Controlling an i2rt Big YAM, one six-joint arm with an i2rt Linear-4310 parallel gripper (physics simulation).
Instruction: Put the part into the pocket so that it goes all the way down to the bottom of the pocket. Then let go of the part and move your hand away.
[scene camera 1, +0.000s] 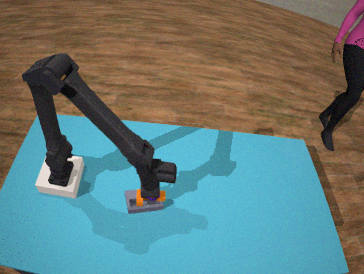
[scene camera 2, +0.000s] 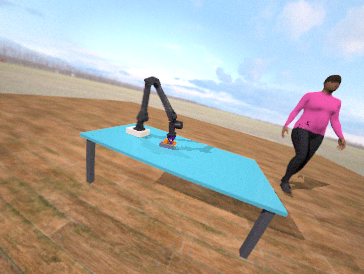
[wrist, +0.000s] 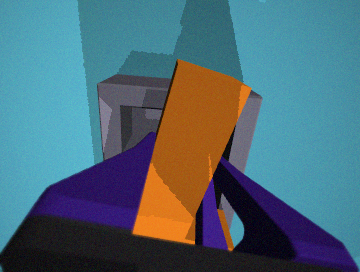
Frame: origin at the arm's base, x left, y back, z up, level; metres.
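Seen in the pictures: gripper, between the fingertips: (scene camera 1: 152, 196) (scene camera 2: 171, 143) (wrist: 178, 147); arm's base, origin of its link: (scene camera 1: 61, 173) (scene camera 2: 139, 129).
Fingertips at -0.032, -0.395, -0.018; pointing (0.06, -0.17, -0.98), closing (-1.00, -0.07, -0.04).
Offsets run from my fingertips to a thing's middle, as dx, dy, dz. Level surfaces: height alone.
The orange part {-0.016, +0.007, +0.012} (scene camera 1: 139, 199) (scene camera 2: 166, 143) (wrist: 195, 125) is between the purple fingers of my gripper (scene camera 1: 151, 198) (scene camera 2: 171, 139) (wrist: 178, 147), which is shut on it. The grey block with the pocket {-0.009, +0.036, -0.021} (scene camera 1: 145, 210) (scene camera 2: 167, 146) (wrist: 112, 132) lies on the table beneath the part. In the wrist view the part lies across the right side of the block, turned relative to its edges, and an open stretch of pocket shows to its left. The part does not look seated in the pocket. Whether its underside touches the block is hidden.
The arm's white base (scene camera 1: 56, 190) (scene camera 2: 138, 132) stands on the blue table {dz -0.039} (scene camera 1: 270, 215) (scene camera 2: 220, 172), left of the block. A person in a pink top (scene camera 1: 352, 30) (scene camera 2: 315, 112) is beyond the table's right side. Arm shadows fall around the block.
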